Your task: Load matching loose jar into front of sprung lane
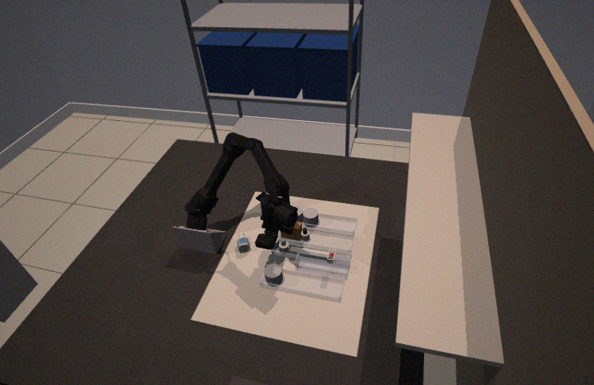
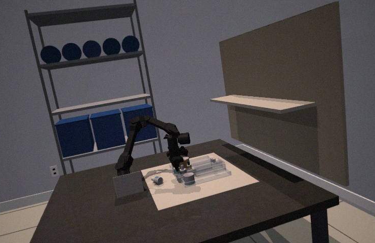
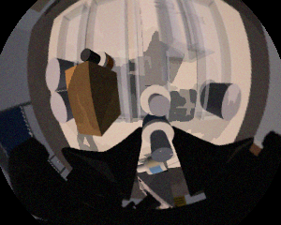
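The box is 5 cm ahead of my gripper tip, 7 cm to the left of it and 1 cm below it. The rest, counted from my gripper tip: pusher plate: 14 cm ahead, 4 cm to the right; red mark: 22 cm ahead, 5 cm to the right, 2 cm above; sprung lane: 16 cm ahead, 4 cm to the right, 3 cm below.
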